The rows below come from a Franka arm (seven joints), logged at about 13 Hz.
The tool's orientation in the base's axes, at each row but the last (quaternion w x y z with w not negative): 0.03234, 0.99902, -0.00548, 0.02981; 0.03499, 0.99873, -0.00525, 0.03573; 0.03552, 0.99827, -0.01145, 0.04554; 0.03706, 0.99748, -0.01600, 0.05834; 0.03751, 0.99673, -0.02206, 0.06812; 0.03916, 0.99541, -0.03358, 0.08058
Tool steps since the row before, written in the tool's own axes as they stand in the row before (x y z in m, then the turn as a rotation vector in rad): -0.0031, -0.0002, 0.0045, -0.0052, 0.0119, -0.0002; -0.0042, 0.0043, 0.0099, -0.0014, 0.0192, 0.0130; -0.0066, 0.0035, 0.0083, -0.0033, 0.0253, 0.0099; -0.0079, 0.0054, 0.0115, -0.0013, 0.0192, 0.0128; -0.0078, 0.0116, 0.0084, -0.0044, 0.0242, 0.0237; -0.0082, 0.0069, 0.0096, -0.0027, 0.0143, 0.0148
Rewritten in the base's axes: -0.0028, -0.0001, -0.0047, -0.0054, -0.0118, 0.0007; -0.0035, -0.0050, -0.0099, -0.0007, -0.0201, -0.0117; -0.0059, -0.0040, -0.0086, -0.0031, -0.0259, -0.0084; -0.0067, -0.0060, -0.0119, -0.0005, -0.0201, -0.0114; -0.0072, -0.0119, -0.0085, -0.0024, -0.0258, -0.0223; -0.0071, -0.0072, -0.0103, -0.0014, -0.0153, -0.0140
